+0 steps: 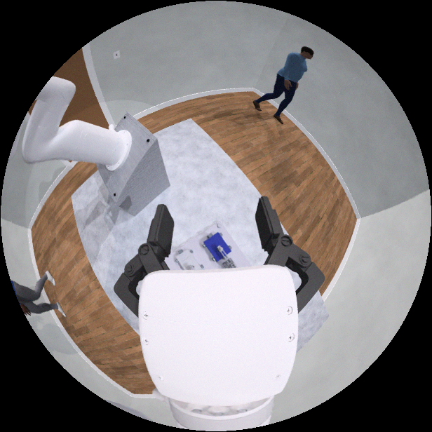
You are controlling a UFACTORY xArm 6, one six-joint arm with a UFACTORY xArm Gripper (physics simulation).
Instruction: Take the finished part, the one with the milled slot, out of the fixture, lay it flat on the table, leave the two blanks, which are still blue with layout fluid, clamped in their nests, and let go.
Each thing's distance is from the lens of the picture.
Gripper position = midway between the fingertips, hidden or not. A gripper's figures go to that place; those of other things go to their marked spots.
my gripper (212,209): 13 cm
fixture plate (202,255): 48 cm
